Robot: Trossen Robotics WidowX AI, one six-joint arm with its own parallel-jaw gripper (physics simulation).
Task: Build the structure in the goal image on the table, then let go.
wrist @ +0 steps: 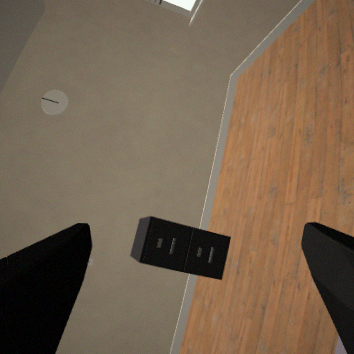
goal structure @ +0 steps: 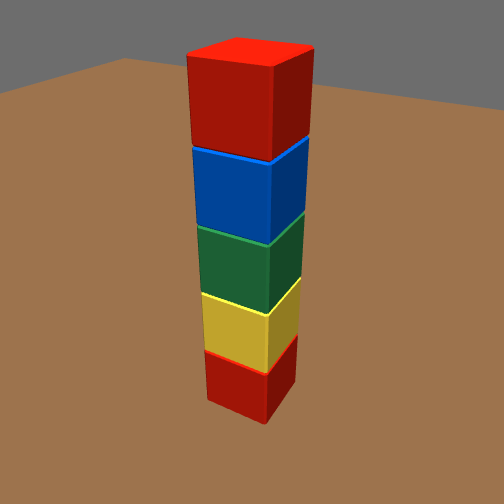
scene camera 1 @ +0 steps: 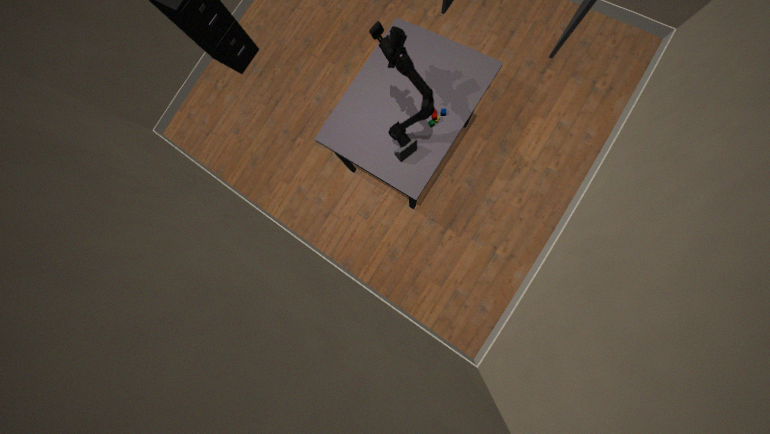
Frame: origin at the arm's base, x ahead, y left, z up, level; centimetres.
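Where they show: gripper, fingertip midpoint: (wrist: 197, 235); arm's base, link origin: (scene camera 1: 405, 144).
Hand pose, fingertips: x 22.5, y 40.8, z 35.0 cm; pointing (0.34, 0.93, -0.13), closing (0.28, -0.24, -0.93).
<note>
Things, the pixels of their top centre, and the offset from my fingertips. Level surfaces: height alone.
- grey table, surface height: dz -43.1 cm
- red block, top centre: (scene camera 1: 434, 115) dx +5.1, dy -40.3, dz -36.6 cm
- green block, top centre: (scene camera 1: 431, 121) dx +2.0, dy -41.1, dz -39.9 cm
- small yellow piece, top centre: (scene camera 1: 436, 117) dx +6.1, dy -41.4, dz -39.9 cm
- blue block, top centre: (scene camera 1: 443, 110) dx +13.0, dy -41.6, dz -39.9 cm
Small blocks lie on the grey table (scene camera 1: 366, 107) in the scene view, right beside the arm's elbow: a red block (scene camera 1: 434, 115), a green block (scene camera 1: 431, 122), a small yellow piece (scene camera 1: 437, 119) between them, and a blue block (scene camera 1: 443, 112) a little apart to the right. The elbow partly covers the red one, and whether any are stacked is too small to tell. My gripper (scene camera 1: 385, 47) (wrist: 197, 235) is open and empty, raised at the table's upper left side, far from the blocks. The blocks do not show in the wrist view.
The black arm (scene camera 1: 417, 80) reaches across the table from its base (scene camera 1: 405, 150) near the lower edge. A black drawer cabinet (scene camera 1: 234, 45) (wrist: 182, 248) stands by the wall, off the table. Dark legs (scene camera 1: 571, 29) of other furniture stand at the upper right.
</note>
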